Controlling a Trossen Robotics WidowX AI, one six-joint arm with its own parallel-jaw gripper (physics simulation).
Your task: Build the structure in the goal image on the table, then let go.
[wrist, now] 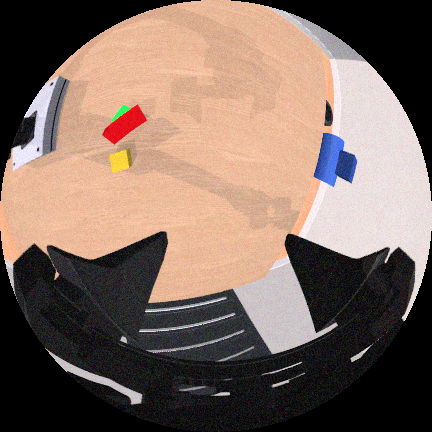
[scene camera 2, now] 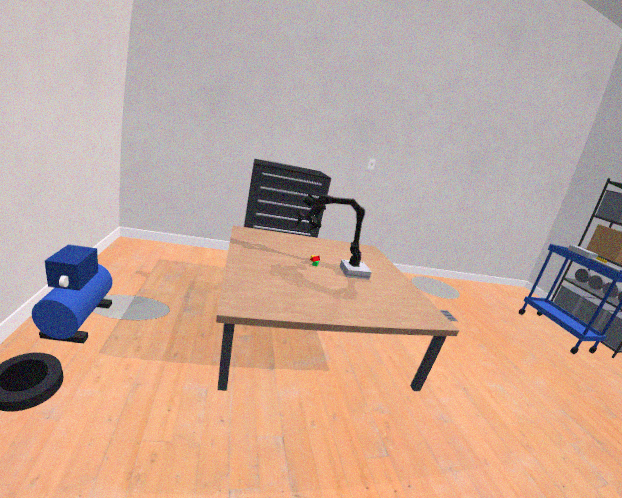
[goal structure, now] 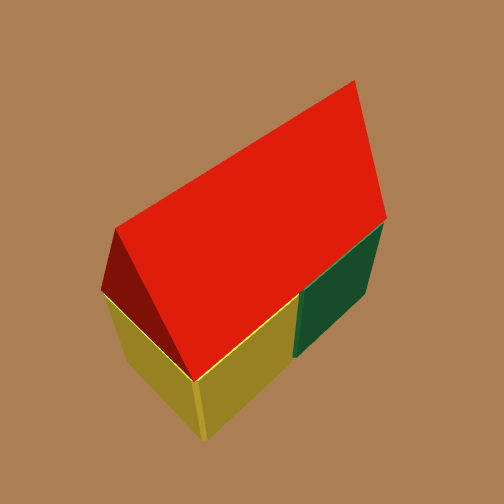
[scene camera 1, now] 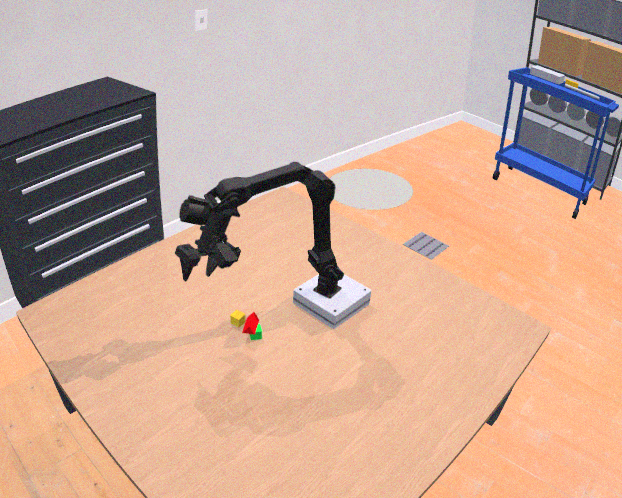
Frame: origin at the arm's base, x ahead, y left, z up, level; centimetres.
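Seen in the pictures: gripper, fingertip midpoint: (wrist: pixel 228 239) (scene camera 2: pixel 302 228) (scene camera 1: pixel 196 278); arm's base at its link origin: (scene camera 2: pixel 354 264) (scene camera 1: pixel 327 289).
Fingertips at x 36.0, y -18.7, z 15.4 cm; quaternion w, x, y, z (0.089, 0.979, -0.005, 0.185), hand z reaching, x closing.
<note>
Offsets run from my fingertips to a thing's top centre. Level surfaces: height alone.
A red block @(dx -10.0, dy +10.0, dz -14.8 cm) (scene camera 1: pixel 251 322) (scene camera 2: pixel 315 258) (wrist: pixel 125 124) looks tilted and overlaps the upper part of a green block @(dx -10.5, dy +11.8, dz -17.7 cm) (scene camera 1: pixel 256 334) (scene camera 2: pixel 315 264) (wrist: pixel 121 112). It seems to lean or rest on the green one; the exact contact is hidden. A yellow cube @(dx -11.5, dy +4.0, dz -17.7 cm) (scene camera 1: pixel 237 317) (wrist: pixel 120 161) sits on the table close beside them, on the cabinet side, with a small gap between it and the red block in the wrist view. My gripper (scene camera 1: pixel 198 276) (wrist: pixel 228 239) is open and empty, high above the table and off to the cabinet side of the blocks.
The arm's pale square base (scene camera 1: pixel 333 307) (scene camera 2: pixel 356 269) stands on the table @(dz -21.0 cm) (scene camera 1: pixel 441 363) (scene camera 2: pixel 290 306), near the blocks. A dark drawer cabinet (scene camera 1: pixel 88 181) (scene camera 2: pixel 287 194) stands past the table edge. A blue cart (scene camera 1: pixel 545 168) and a blue compressor (scene camera 2: pixel 72 300) stand on the floor.
</note>
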